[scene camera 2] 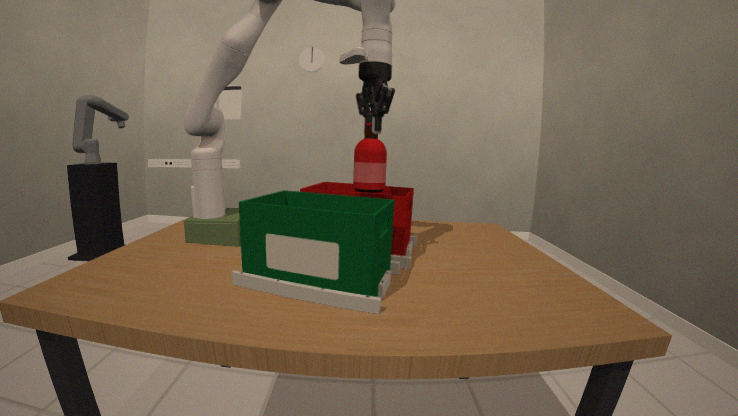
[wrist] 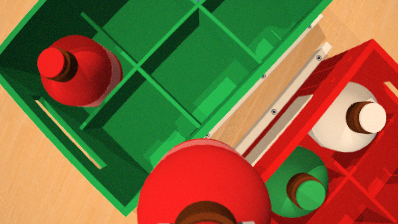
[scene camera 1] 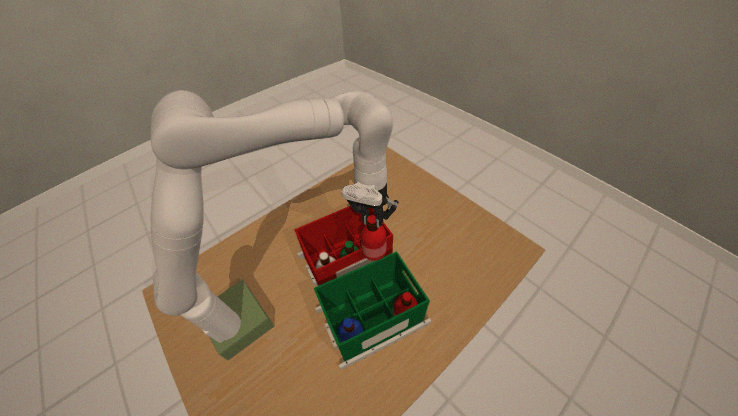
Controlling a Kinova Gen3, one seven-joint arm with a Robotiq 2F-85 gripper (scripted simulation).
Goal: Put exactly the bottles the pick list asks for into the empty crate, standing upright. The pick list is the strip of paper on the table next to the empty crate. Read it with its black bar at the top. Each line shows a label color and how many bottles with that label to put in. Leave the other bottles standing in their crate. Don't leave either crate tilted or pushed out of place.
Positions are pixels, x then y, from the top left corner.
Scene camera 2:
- gripper: 372, 134
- red-label bottle: 370, 154
